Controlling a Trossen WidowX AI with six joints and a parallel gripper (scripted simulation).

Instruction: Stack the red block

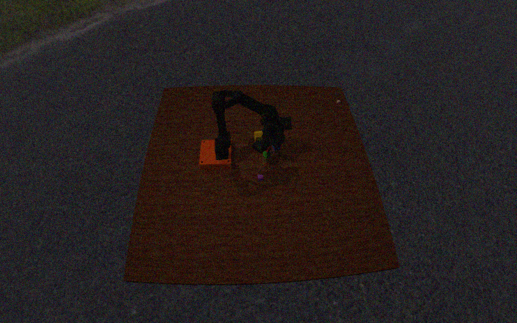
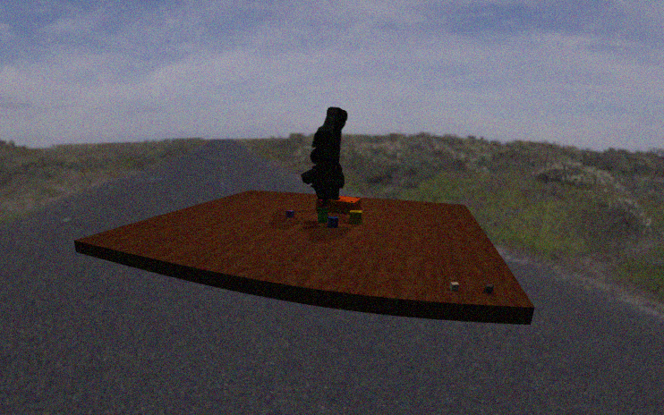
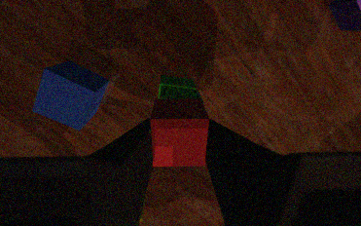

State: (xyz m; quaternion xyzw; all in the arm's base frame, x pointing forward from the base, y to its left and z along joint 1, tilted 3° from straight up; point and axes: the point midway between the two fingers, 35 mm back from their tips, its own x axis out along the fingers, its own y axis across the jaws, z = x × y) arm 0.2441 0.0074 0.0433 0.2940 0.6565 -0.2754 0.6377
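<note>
My gripper tip is right at the red block. The rest, counted from my gripper tip: blue block 60 mm ahead, 50 mm to the left, 50 mm below; purple block 50 mm behind, 150 mm to the right, 50 mm below; yellow block 30 mm behind, 120 mm to the left, 40 mm below.
</note>
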